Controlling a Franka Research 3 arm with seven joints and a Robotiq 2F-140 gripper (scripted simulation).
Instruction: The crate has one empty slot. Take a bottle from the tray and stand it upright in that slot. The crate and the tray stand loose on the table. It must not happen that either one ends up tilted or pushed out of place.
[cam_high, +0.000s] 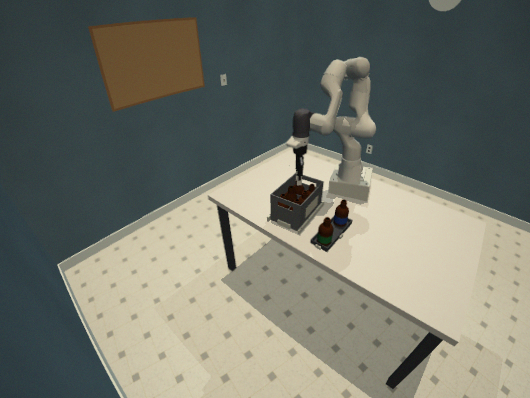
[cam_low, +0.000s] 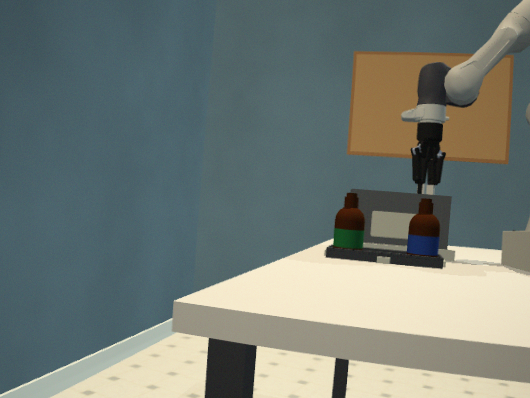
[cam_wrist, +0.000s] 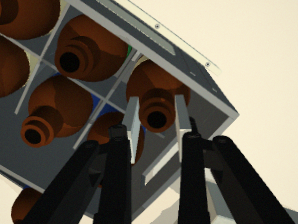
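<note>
My gripper is now 9 cm short of the grey crate, 9 cm above it and 4 cm to the right of it. Also, from my hand: dark tray: 29 cm to the left, 16 cm below, 14 cm ahead; blue-labelled bottle: 30 cm to the left, 9 cm below, 5 cm ahead; green-labelled bottle: 28 cm to the left, 23 cm ahead, 9 cm below.
</note>
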